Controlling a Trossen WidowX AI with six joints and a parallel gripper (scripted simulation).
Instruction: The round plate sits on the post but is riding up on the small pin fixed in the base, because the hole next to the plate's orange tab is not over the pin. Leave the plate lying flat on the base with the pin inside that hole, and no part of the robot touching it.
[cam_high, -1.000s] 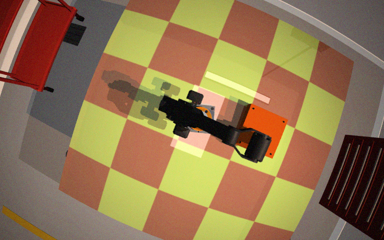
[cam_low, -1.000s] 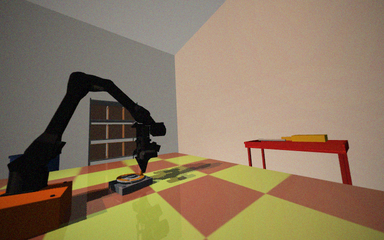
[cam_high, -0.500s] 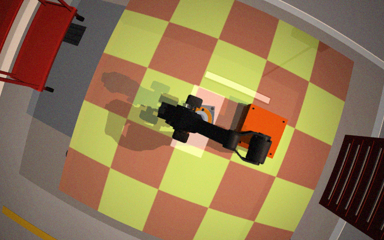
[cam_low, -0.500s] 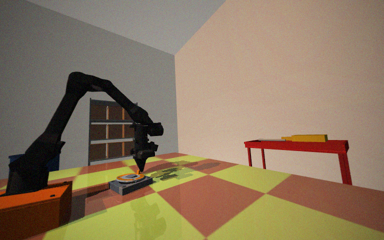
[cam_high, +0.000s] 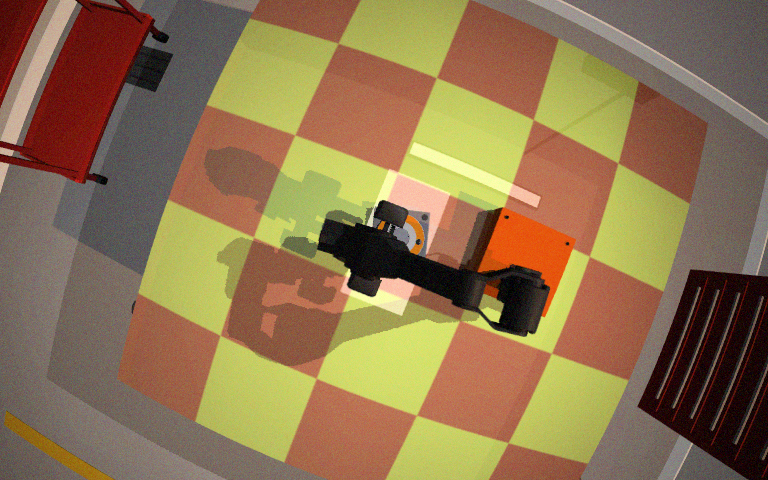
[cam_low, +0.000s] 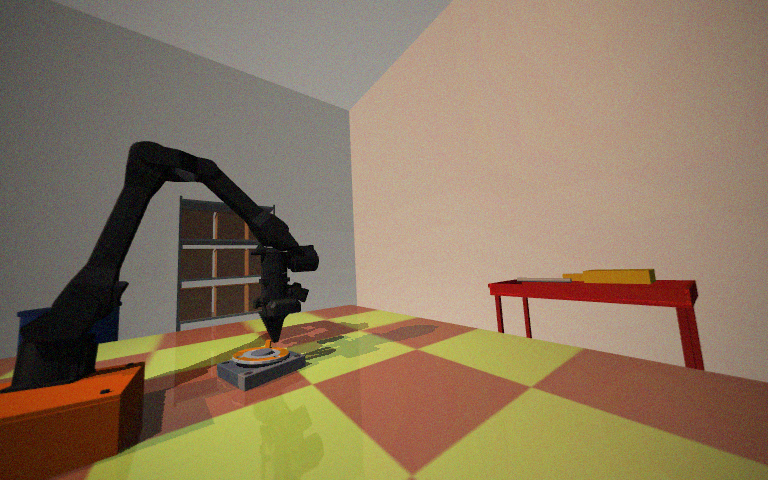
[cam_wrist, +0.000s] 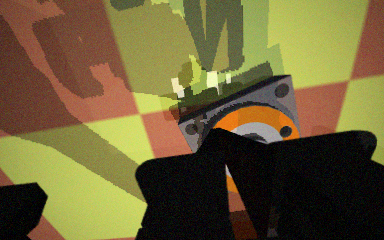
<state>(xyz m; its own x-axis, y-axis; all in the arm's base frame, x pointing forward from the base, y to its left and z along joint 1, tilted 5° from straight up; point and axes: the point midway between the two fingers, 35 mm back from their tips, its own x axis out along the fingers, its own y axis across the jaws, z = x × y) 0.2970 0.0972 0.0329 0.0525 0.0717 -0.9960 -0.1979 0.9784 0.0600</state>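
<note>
My gripper tip is now 20 mm to the left of the plate and 20 mm past it. Also, from my gripper tip: grey square base 40 mm to the right, 30 mm behind, 20 mm below.
</note>
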